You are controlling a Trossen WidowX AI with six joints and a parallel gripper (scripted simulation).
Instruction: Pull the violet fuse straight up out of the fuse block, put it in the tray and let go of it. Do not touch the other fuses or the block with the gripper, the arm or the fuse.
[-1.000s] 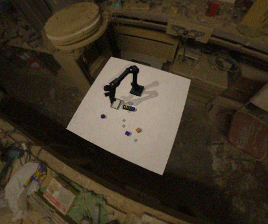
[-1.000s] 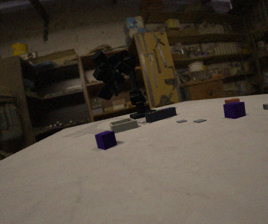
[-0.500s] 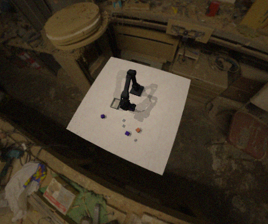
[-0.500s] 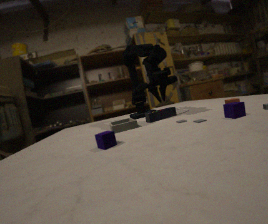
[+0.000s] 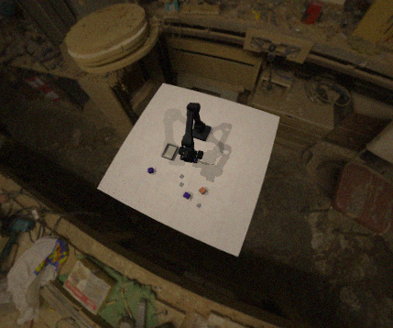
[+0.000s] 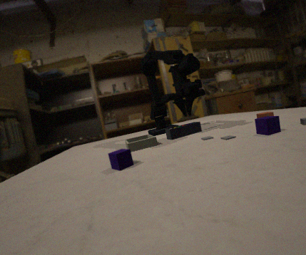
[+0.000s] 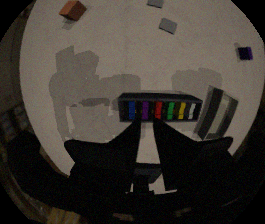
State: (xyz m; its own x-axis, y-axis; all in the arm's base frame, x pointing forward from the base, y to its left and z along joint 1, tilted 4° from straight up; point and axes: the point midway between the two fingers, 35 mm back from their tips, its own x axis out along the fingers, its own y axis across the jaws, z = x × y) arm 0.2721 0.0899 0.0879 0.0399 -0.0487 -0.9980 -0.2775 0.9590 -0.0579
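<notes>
My gripper tip is now 50 mm above the violet fuse. From my gripper tip the other things lie so: grey tray: 210 mm to the right, 70 mm below, 30 mm ahead; orange-brown block: 210 mm to the left, 180 mm ahead, 50 mm below.
</notes>
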